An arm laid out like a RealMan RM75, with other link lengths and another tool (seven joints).
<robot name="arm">
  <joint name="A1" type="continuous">
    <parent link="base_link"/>
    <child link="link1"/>
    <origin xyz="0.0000 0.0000 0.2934" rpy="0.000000 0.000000 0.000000"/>
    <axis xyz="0 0 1"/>
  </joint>
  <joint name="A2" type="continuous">
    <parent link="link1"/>
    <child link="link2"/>
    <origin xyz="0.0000 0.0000 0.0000" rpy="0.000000 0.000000 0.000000"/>
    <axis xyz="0 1 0"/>
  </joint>
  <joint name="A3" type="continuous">
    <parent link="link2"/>
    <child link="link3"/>
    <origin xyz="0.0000 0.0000 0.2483" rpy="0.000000 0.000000 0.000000"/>
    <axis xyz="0 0 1"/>
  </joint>
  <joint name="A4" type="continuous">
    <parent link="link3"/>
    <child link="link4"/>
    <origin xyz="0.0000 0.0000 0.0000" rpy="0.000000 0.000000 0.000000"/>
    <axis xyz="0 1 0"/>
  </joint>
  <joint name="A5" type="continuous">
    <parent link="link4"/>
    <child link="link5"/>
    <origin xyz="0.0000 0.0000 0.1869" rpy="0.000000 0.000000 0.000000"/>
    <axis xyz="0 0 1"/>
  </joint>
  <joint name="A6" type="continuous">
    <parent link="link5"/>
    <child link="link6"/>
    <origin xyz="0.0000 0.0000 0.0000" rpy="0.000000 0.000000 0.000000"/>
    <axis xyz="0 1 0"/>
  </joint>
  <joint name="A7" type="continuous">
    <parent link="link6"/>
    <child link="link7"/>
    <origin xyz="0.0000 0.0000 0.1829" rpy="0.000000 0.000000 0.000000"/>
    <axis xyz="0 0 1"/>
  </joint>
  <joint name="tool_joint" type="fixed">
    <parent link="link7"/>
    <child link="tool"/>
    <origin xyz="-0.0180 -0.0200 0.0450" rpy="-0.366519 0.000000 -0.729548"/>
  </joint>
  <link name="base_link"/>
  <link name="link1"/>
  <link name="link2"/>
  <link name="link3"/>
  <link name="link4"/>
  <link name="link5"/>
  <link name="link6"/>
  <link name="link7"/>
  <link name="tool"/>
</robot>
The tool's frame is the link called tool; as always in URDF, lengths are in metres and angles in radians. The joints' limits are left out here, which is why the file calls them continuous.
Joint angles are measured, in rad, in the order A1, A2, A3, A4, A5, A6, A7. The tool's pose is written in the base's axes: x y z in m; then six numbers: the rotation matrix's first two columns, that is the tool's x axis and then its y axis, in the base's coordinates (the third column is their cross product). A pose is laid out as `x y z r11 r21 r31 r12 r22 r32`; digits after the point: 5 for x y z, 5 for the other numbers.
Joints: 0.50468 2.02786 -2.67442 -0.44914 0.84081 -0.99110 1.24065
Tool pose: 0.21634 0.39565 -0.05070 0.47498 -0.24920 -0.84398 -0.60484 -0.78907 -0.10740
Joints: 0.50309 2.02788 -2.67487 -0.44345 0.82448 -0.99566 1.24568
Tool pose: 0.21634 0.39396 -0.05182 0.48253 -0.25016 -0.83940 -0.59689 -0.79528 -0.10611
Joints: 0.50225 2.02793 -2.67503 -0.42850 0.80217 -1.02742 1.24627
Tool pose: 0.21323 0.39221 -0.04932 0.49345 -0.22959 -0.83892 -0.57176 -0.81247 -0.11396
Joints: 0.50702 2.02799 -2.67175 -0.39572 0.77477 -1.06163 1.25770
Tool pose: 0.21286 0.39226 -0.04532 0.50847 -0.21002 -0.83508 -0.54754 -0.82734 -0.12532
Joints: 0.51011 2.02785 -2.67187 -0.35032 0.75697 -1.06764 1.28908
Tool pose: 0.22367 0.39308 -0.04344 0.52242 -0.22368 -0.82283 -0.55577 -0.82116 -0.12964
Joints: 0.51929 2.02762 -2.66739 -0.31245 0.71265 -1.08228 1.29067
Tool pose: 0.22561 0.39277 -0.04332 0.56371 -0.21206 -0.79828 -0.52379 -0.83907 -0.14698
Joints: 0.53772 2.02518 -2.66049 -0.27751 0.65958 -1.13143 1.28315
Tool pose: 0.21624 0.39283 -0.04006 0.60150 -0.16657 -0.78131 -0.45496 -0.87535 -0.16363
